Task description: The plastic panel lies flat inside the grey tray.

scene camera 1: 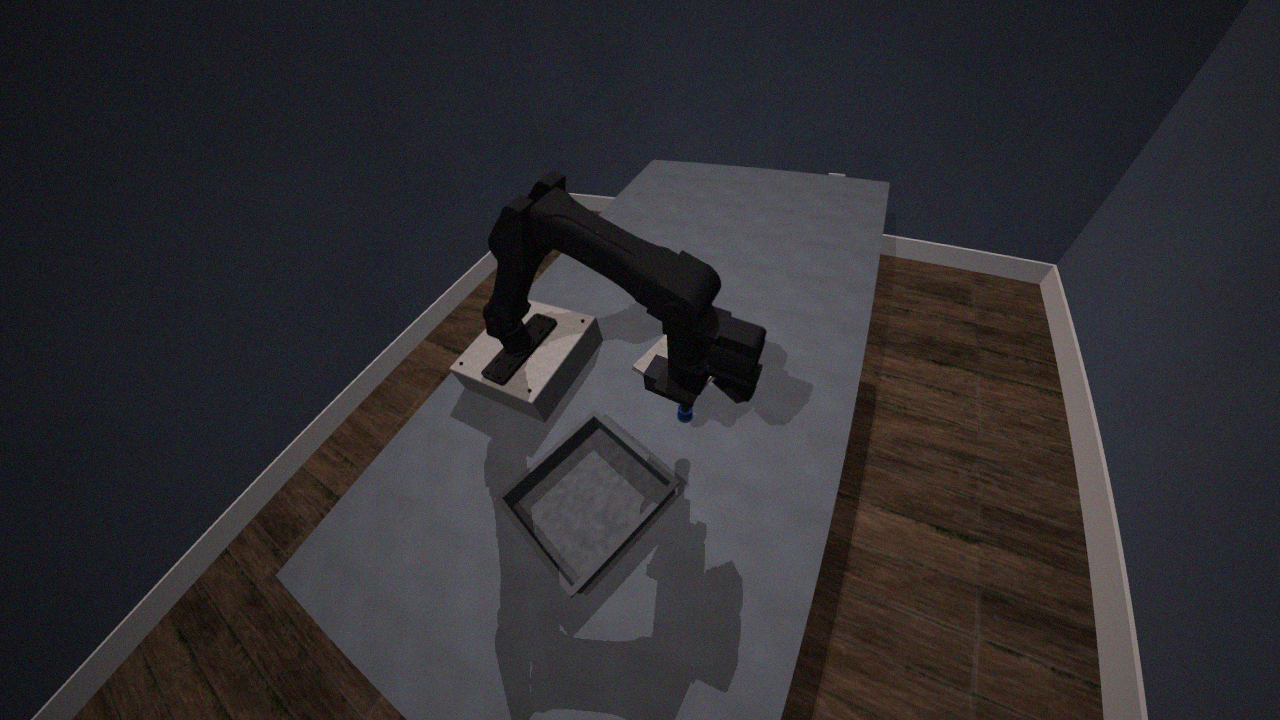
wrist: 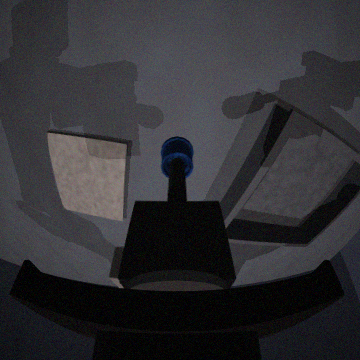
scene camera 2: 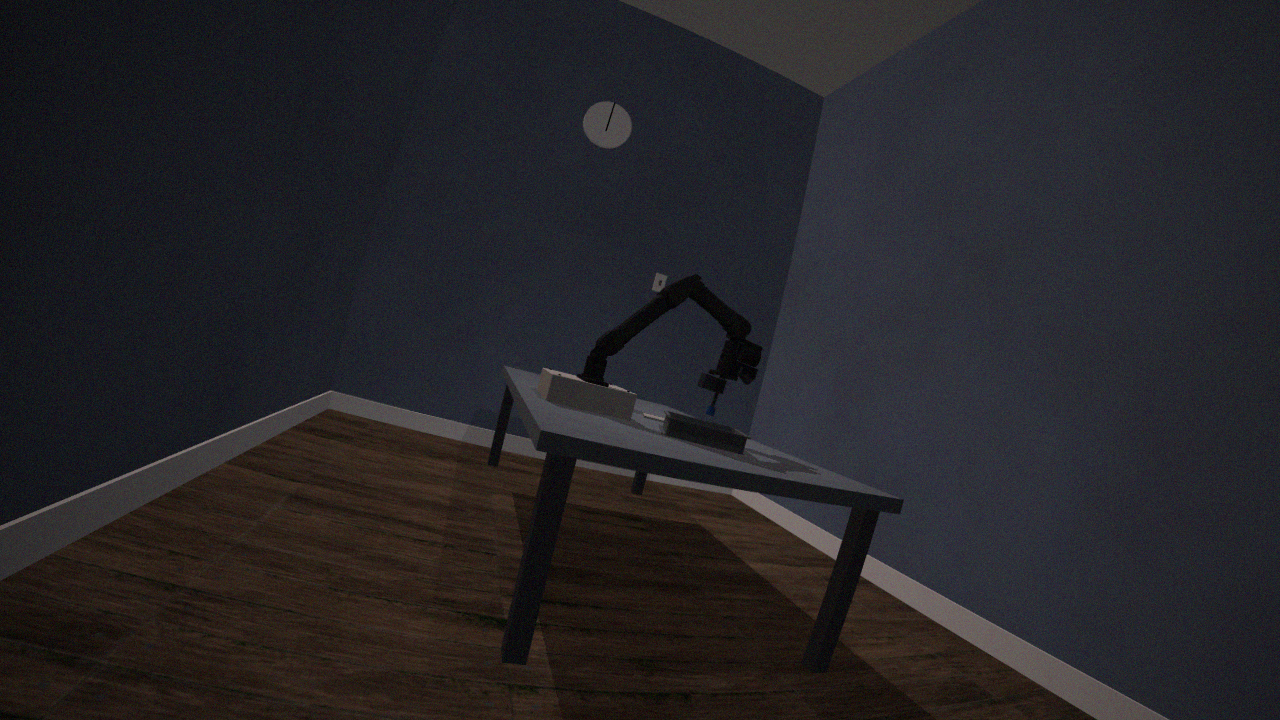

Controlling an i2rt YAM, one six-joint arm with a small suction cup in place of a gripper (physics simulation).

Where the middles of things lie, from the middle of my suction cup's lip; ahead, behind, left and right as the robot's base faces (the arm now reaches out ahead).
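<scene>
I see the grey tray (scene camera 2: 675, 425) 100 mm behind my suction cup, 50 mm below it and 200 mm to the right of it. The plastic panel (wrist: 89, 171) is 70 mm below my suction cup, 140 mm to the left of it and 90 mm behind it; going by their middles, the panel is the nearest to my suction cup of the things named here.
</scene>
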